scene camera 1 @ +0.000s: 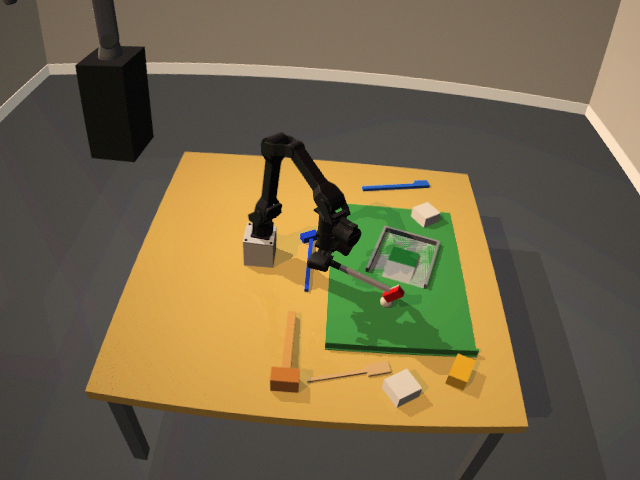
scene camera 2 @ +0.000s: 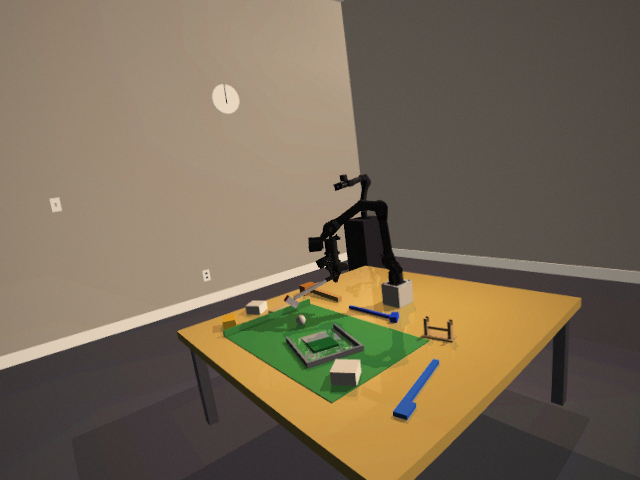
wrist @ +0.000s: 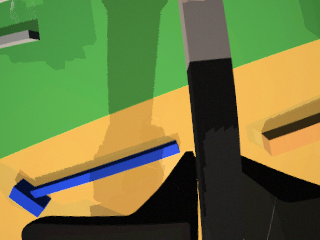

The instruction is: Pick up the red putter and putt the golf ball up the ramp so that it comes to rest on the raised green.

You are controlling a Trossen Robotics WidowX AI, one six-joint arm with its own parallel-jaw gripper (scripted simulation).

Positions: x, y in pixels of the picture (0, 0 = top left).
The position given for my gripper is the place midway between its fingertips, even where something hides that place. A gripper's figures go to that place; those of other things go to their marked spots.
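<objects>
My gripper (scene camera 1: 324, 267), 169 cm from the lens. White block (scene camera 1: 401, 387), 155 cm from the lens. Wooden mallet (scene camera 1: 285, 379), 152 cm from the lens, nearer to the lens than my gripper.
</objects>
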